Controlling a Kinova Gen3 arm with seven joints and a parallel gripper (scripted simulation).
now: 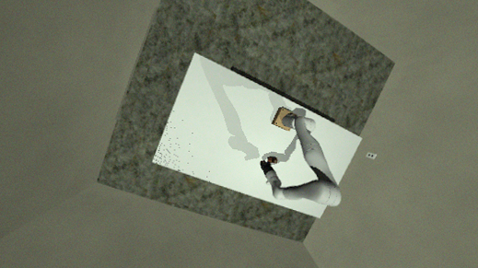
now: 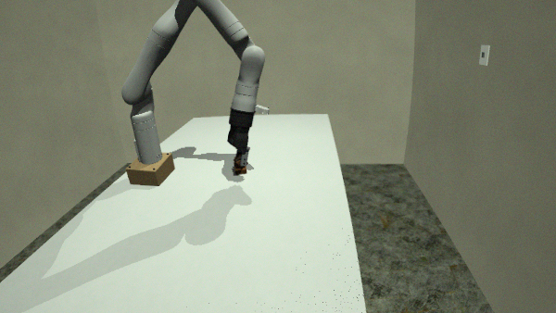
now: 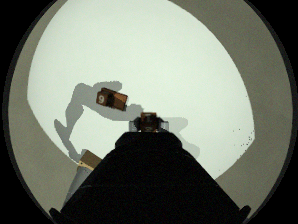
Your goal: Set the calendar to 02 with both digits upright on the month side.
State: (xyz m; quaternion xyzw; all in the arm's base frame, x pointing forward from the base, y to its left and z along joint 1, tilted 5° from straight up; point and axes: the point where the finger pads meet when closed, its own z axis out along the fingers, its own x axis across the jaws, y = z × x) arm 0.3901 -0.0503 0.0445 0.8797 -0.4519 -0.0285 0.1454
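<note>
Right now my hand is 10 mm above the brown calendar cube. Round my hand: brown tray 100 mm to the left, 80 mm below, 40 mm behind.
</note>
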